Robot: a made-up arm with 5 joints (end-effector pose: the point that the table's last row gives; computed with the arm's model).
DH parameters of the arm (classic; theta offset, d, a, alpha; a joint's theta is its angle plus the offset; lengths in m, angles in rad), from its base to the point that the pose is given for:
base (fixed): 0 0 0.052 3.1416
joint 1: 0 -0.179 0.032 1.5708
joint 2: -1.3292 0 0.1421 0
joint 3: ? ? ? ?
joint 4: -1.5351 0.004 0 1.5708
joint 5: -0.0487 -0.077 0 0
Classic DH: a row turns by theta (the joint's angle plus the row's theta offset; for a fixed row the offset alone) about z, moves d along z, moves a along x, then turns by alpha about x.
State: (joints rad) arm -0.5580 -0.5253 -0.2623 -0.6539 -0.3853
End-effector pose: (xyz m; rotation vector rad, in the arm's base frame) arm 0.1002 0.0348 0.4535 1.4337 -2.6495 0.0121
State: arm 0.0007 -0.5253 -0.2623 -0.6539 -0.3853
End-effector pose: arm 0.1113 0.0040 0.4535 0.6481 -2.9446 -0.0421
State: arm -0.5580 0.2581 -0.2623 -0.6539 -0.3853
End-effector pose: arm 0.2578 0.1331 0.3542 1.0612 -1.9611 0.0678
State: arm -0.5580 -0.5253 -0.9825 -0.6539 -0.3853
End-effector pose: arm 0.0088 -0.0222 0.4634 -1.2142 2.2439 0.0481
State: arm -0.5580 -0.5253 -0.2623 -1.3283 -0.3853
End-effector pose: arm 0.0579 0.0084 0.4429 -1.2360 2.2842 0.0450
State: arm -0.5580 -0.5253 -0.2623 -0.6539 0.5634
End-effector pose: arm 0.1002 0.0348 0.4535 0.0656 -3.0281 0.1002
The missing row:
joint 3: 1.2935 0 0.0841 0
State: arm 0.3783 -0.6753 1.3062 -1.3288 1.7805
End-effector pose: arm 0.1473 -0.0336 0.3103 -2.0624 -1.1693 0.6926
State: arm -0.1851 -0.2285 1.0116 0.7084 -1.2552
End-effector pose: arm 0.1512 0.0226 0.1872 0.0567 -0.0615 -1.1182
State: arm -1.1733 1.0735 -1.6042 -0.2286 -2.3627
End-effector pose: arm 0.1630 0.2747 0.3131 2.3542 0.5303 -0.6015
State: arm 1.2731 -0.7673 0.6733 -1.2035 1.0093
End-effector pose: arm 0.0749 -0.0608 0.3869 -2.5802 -1.2590 -0.0614
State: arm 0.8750 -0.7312 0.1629 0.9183 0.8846
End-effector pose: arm 0.1235 -0.0794 0.3258 -0.9216 -0.8007 -0.0341
